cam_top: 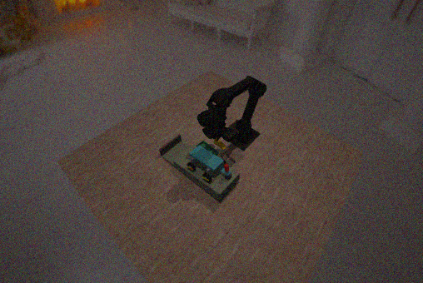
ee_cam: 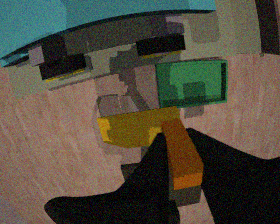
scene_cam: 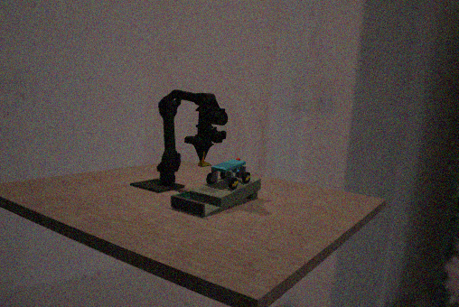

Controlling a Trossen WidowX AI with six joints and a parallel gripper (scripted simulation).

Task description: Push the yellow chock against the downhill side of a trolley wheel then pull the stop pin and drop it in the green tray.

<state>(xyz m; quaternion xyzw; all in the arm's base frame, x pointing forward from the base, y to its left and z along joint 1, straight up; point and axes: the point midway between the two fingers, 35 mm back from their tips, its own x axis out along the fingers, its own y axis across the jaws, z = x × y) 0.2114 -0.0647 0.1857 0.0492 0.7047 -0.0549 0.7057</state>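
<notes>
My gripper tip is 130 mm to the right of the red-headed stop pin, 110 mm short of it and 30 mm above it. Round my gripper tip: yellow chock 20 mm to the left, 10 mm below; grey-green ramp 120 mm ahead, 110 mm below, 20 mm to the left; trolley 120 mm ahead, 50 mm below, 30 mm to the left.
</notes>
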